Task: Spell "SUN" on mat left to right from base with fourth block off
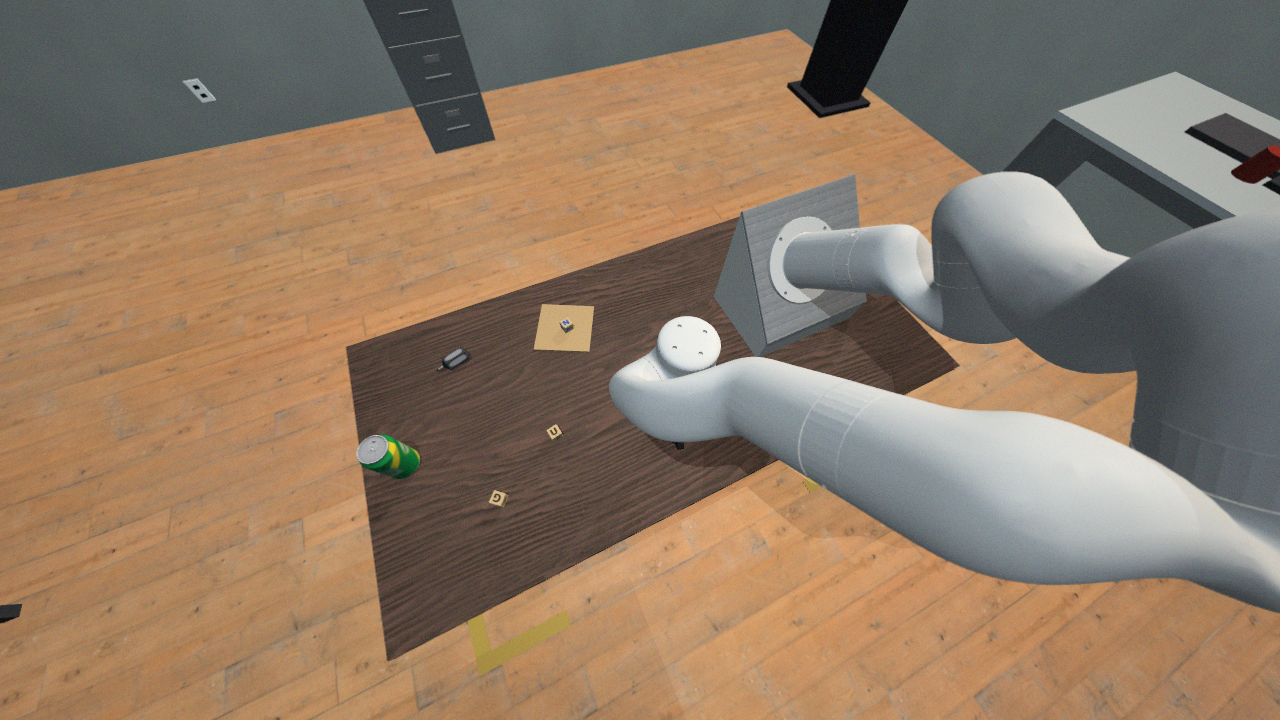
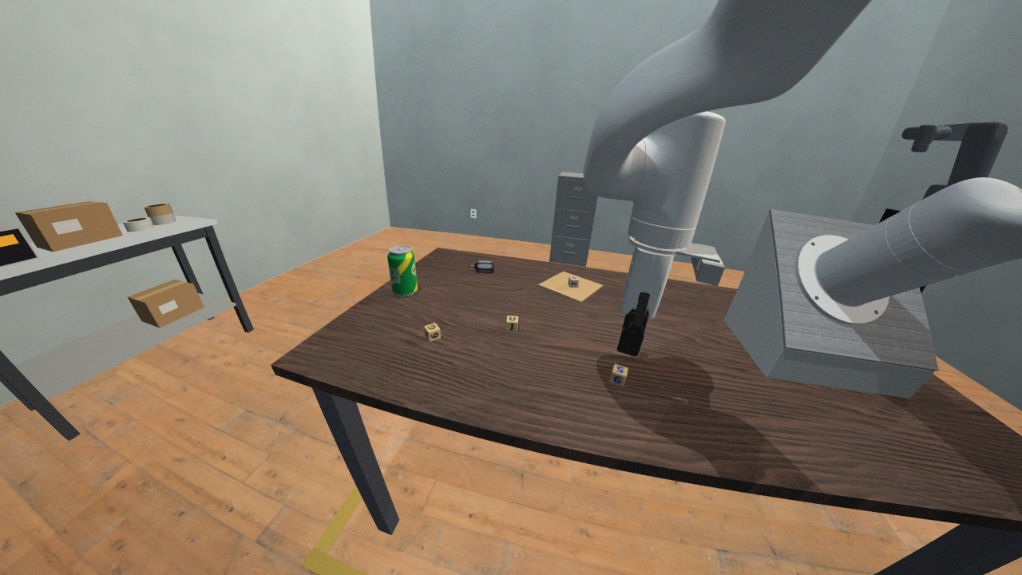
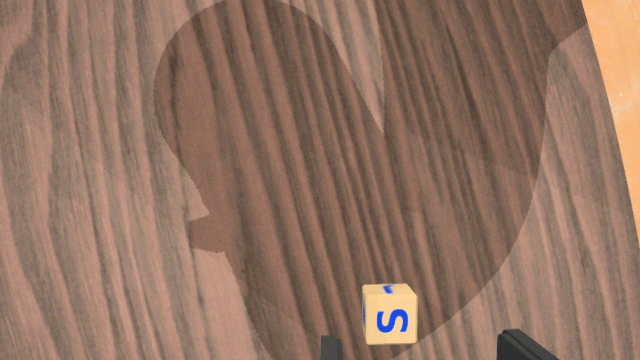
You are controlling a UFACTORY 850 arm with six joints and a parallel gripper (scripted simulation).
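Now: the s block 9 cm below my hand. From my hand the other things lie so: n block: 35 cm to the right, 12 cm ahead, 9 cm below; then g block: 37 cm ahead, 9 cm below; then u block: 23 cm ahead, 9 cm to the right, 9 cm below.
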